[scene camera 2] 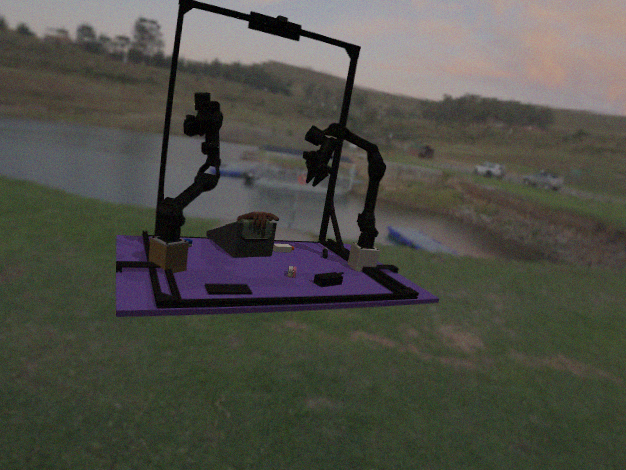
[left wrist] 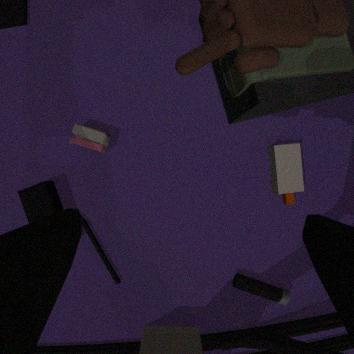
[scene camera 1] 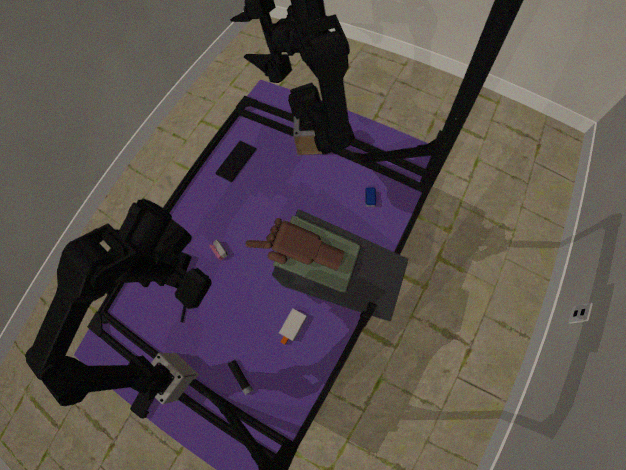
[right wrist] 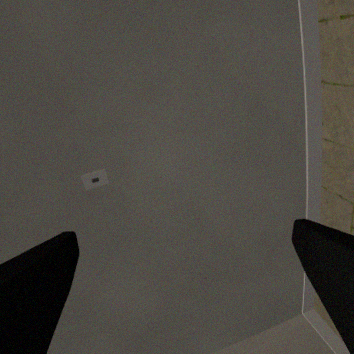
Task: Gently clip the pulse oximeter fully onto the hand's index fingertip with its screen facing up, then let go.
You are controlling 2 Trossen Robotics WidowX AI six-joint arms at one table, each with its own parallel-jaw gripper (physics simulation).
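Observation:
Left gripper open, holding nothing; visible in scene camera 2 and the left wrist view. Right gripper open, holding nothing; visible in scene camera 2 and the right wrist view. On the table: a white box with orange end, a dark bar.

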